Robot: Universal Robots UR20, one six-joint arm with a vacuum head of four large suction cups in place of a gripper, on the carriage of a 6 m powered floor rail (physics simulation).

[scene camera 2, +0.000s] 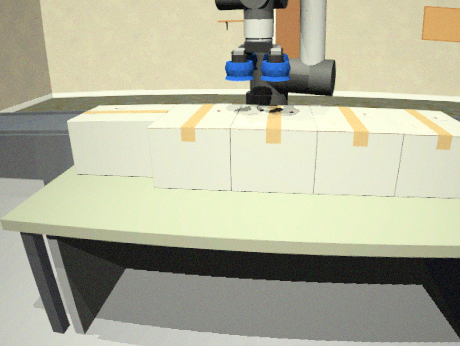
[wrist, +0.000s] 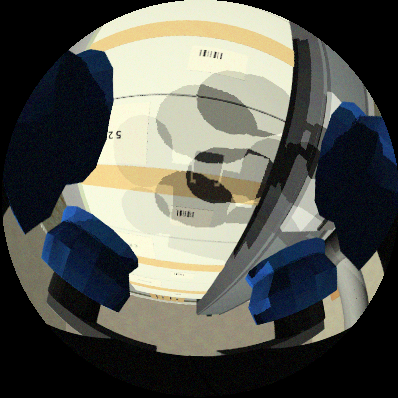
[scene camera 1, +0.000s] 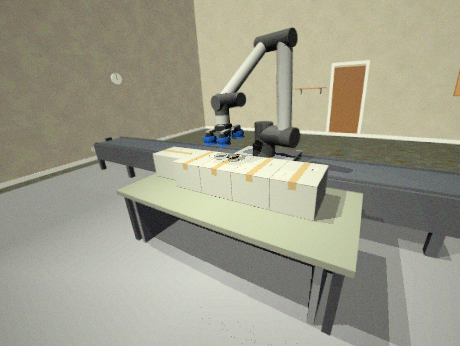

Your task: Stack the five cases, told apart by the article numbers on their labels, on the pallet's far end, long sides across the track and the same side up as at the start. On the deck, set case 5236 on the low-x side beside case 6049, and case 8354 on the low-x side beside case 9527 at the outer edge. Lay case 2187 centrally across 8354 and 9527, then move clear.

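Seen in the pictures: hand, its tool point: (scene camera 2: 259,73) (wrist: 206,220); arm's base, origin of its link: (scene camera 1: 263,154).
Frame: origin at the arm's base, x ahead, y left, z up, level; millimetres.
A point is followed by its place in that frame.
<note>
Five white taped cases stand in a row on the table: the leftmost (scene camera 1: 165,166) @[x 910, y -574, z 81 mm] (scene camera 2: 112,147) @[x 910, y -547, z 79 mm], its tape turned, then the second (scene camera 2: 190,162) @[x 1003, y -216, z 62 mm], third (scene camera 1: 215,184) @[x 1003, y 64, z 62 mm] (scene camera 2: 272,162) @[x 1003, y 60, z 70 mm], fourth (scene camera 1: 250,191) @[x 1003, y 349, z 67 mm] (scene camera 2: 357,162) @[x 1003, y 338, z 80 mm] and rightmost (scene camera 1: 292,201) @[x 1003, y 629, z 61 mm] (scene camera 2: 427,170) @[x 1003, y 580, z 61 mm]. My suction gripper (scene camera 1: 223,136) @[x 752, y -1, z 330 mm] (scene camera 2: 258,70) @[x 752, y -1, z 330 mm] hangs above the third case, apart from it, released and empty. In the wrist view that case (wrist: 100,155) @[x 927, y 20, z 186 mm] has an upside-down label starting "52", the rest hidden by a cup; this fits 5236. Other numbers are unreadable. Small wooden slats (wrist: 167,298) @[x 983, y 3505, z -426 mm], apparently the pallet, show beyond the row.
The pale green table (scene camera 1: 240,225) @[x 1231, y 400, z -40 mm] (scene camera 2: 250,220) @[x 1198, y 4, z -40 mm] carries the cases. The grey floor rail (scene camera 1: 415,187) runs behind it, with the arm's base (scene camera 1: 272,137) just behind the row. A wall with a door (scene camera 1: 346,99) stands farther back.
</note>
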